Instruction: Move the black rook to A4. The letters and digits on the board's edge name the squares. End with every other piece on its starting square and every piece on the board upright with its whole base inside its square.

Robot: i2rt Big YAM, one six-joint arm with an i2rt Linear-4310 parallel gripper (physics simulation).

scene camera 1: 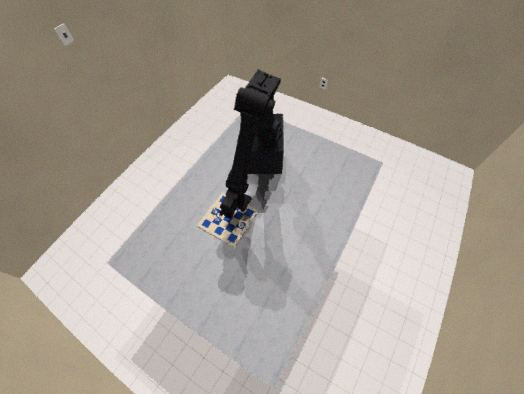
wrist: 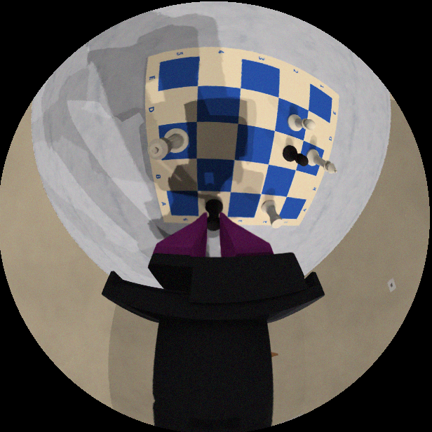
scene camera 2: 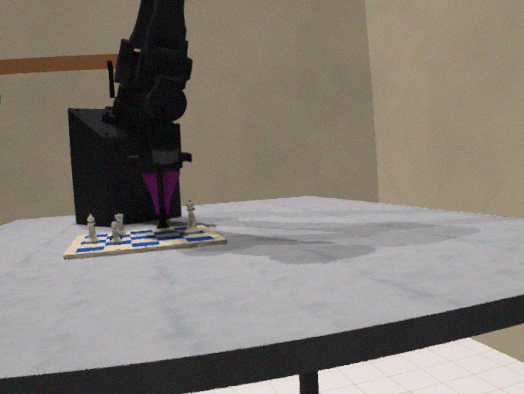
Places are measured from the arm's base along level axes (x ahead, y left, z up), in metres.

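Pixels of known places: gripper, between the fingertips: (scene camera 2: 162,213); arm's base, origin of its link: (scene camera 1: 268,130) (scene camera 2: 128,121).
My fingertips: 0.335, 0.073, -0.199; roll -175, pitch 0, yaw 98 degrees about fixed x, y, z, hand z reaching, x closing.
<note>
For each thing: its top centre in the pictures, then the offset to it from my fingertips, as dx, dy, dz. "spot": a spot on its surface instead.
- black rook, centre of its top: (scene camera 2: 161,208) -0.004, -0.001, +0.008
- board, a spot on its surface: (scene camera 2: 71,250) (scene camera 1: 202,220) spot: +0.156, -0.126, -0.029
- white king, centre of its top: (scene camera 2: 190,199) +0.069, +0.046, +0.024
- white pawn, centre of its top: (scene camera 2: 114,221) +0.115, -0.068, +0.003
- white bishop, centre of its top: (scene camera 2: 90,213) +0.086, -0.107, +0.015
- white rook, centre of its top: (scene camera 2: 119,214) +0.004, -0.073, +0.004
My gripper (wrist: 213,217) (scene camera 2: 161,214) is shut on the black rook (wrist: 214,206) (scene camera 2: 162,223) and points down. The rook is upright, with its base over or on square A4, between the blue squares A5 and A3; whether it touches the board cannot be told. The board (wrist: 155,92) (scene camera 2: 71,250) (scene camera 1: 206,223) lies flat. In scene camera 1 the arm hides the fingertips and rook.
Upright pieces: a white king (wrist: 175,141) (scene camera 2: 190,216) on C5, a white pawn (wrist: 295,122) (scene camera 2: 115,233) on D2, a black pawn (wrist: 290,153) on C2, a white bishop (wrist: 314,158) (scene camera 2: 91,231) on C1, a white rook (wrist: 270,207) (scene camera 2: 119,220) on A2.
</note>
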